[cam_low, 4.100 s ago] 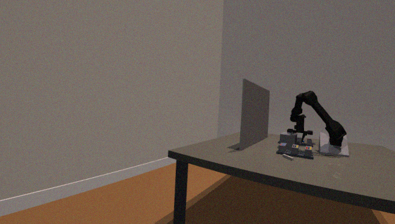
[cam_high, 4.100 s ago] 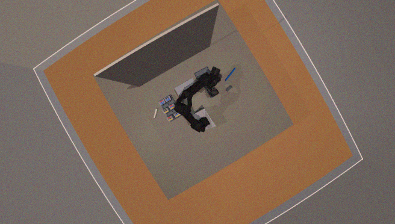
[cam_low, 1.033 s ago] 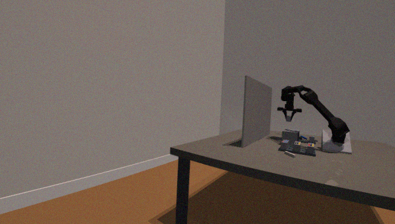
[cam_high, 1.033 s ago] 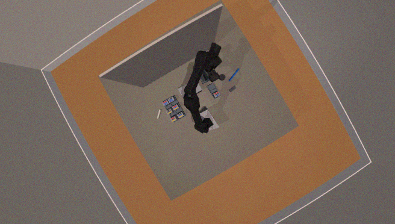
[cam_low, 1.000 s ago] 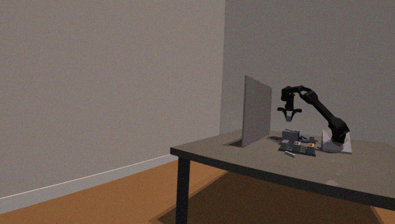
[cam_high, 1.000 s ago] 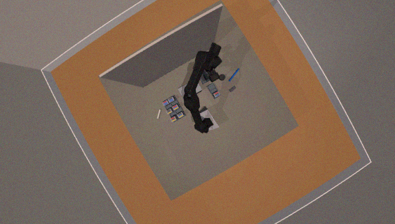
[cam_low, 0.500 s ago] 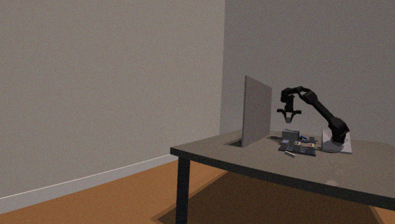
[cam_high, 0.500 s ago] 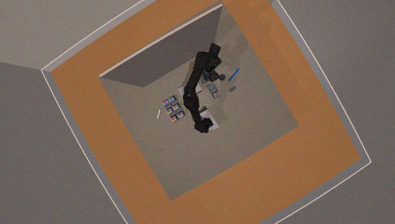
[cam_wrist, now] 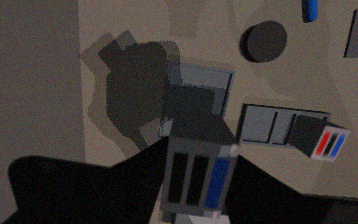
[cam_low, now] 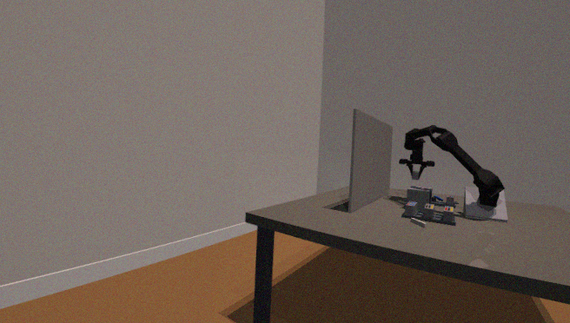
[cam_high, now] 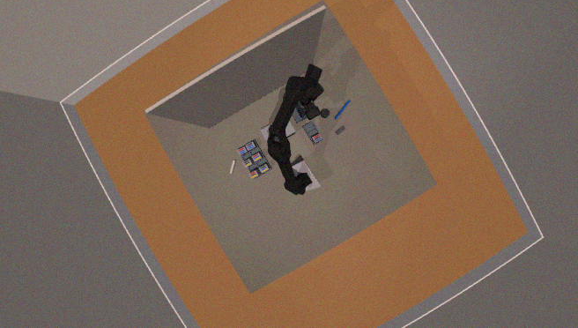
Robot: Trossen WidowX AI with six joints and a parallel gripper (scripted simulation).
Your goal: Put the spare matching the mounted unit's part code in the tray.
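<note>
Now: gripper tip 1 cm past the blue-grey tray and 13 cm above it. The rest, counted from my gripper tip: light grey unit 4 cm behind, 19 cm to the left, 9 cm below; then grey spare 2 cm above; then dark disc 9 cm behind, 10 cm to the right, 13 cm below.
</note>
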